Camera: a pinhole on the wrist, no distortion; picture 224 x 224 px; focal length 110.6 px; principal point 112.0 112.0 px. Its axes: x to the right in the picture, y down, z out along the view. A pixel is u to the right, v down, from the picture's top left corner.
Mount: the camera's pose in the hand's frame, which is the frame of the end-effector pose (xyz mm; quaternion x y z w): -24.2 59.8 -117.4 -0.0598 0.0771 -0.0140 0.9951
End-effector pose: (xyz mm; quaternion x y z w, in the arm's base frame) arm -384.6 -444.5 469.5 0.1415 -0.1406 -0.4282 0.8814
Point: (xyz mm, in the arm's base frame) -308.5 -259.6 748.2
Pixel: 79.4 167.0
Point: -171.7 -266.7 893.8
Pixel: 108.9 186.7
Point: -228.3 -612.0 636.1
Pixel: 205.6 108.3
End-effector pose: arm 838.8 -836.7 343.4 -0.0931 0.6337 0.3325 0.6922
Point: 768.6 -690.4 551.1
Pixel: 16.4 193.4
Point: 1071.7 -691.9 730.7
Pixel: 13.1 103.3
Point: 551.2 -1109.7 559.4
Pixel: behind the camera
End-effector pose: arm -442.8 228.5 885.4 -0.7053 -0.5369 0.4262 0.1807
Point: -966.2 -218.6 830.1
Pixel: 17.4 60.5
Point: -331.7 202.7 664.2
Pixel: 149.5 200.9
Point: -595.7 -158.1 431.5
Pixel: 64.2 156.9
